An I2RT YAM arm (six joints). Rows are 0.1 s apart.
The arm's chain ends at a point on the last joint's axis. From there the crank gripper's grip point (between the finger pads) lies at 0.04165 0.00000 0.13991 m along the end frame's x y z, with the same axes.
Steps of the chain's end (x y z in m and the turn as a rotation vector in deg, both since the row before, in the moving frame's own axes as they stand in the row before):
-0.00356 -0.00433 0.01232 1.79 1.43 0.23
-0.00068 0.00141 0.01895 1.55 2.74 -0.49
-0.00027 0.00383 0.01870 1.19 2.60 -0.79
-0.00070 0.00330 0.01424 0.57 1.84 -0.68
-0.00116 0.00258 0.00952 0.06 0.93 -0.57
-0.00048 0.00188 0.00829 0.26 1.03 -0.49
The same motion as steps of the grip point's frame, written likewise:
-0.00007 -0.00851 0.01117 1.79 1.43 0.23
0.00594 -0.00273 0.01674 1.55 2.74 -0.49
0.00601 0.00033 0.01663 1.19 2.60 -0.79
0.00376 0.00139 0.01282 0.57 1.84 -0.68
0.00110 0.00201 0.00883 0.06 0.93 -0.57
0.00202 0.00088 0.00752 0.26 1.03 -0.49

